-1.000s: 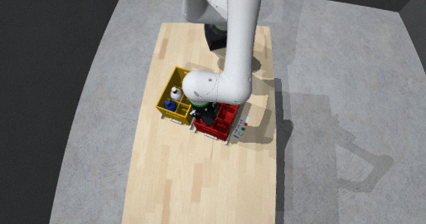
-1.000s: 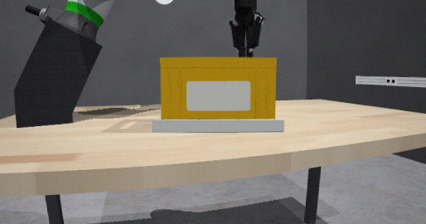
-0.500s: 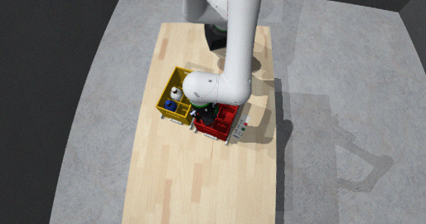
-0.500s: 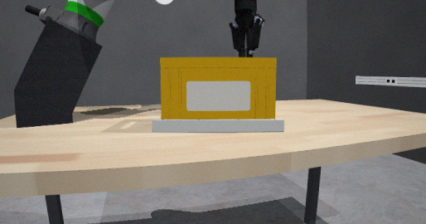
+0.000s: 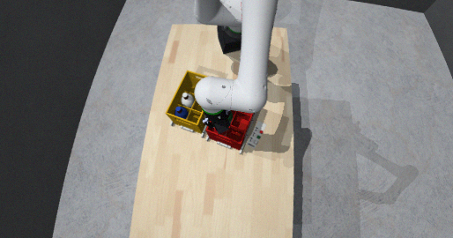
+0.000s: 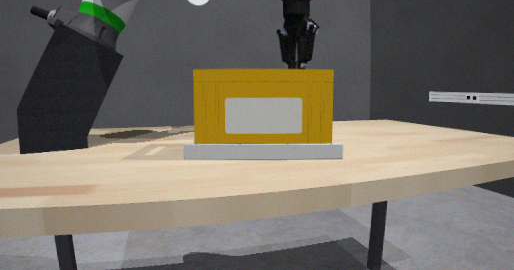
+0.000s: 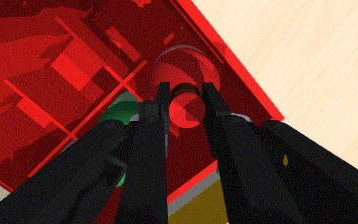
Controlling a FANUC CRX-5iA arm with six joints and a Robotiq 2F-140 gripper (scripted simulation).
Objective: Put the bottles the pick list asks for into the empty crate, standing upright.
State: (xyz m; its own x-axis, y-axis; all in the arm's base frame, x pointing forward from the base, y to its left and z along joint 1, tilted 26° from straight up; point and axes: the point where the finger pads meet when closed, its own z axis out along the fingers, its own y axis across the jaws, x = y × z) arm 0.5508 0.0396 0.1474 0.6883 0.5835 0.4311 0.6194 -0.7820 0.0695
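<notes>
Now: the red bottle 8 cm below my hand. From my hand the other things lie so: red crate (9 cm behind, 5 cm to the left, 9 cm below); then green bottle (9 cm behind, 9 cm below); then yellow crate (11 cm behind, 18 cm to the right, 9 cm below).
</notes>
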